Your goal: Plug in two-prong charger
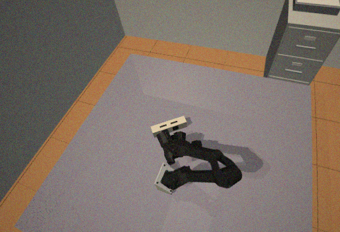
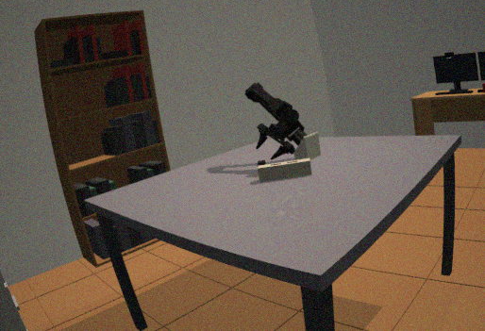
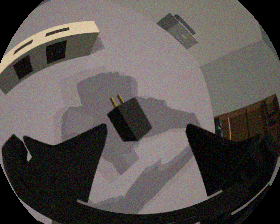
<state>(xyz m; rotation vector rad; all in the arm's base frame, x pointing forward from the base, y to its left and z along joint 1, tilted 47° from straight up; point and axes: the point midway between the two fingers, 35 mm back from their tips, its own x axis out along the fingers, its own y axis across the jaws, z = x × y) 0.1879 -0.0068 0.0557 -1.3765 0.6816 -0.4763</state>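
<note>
My gripper tip is now 5 cm above the dark charger, 3 cm short of it and 1 cm to the right of it.
</note>
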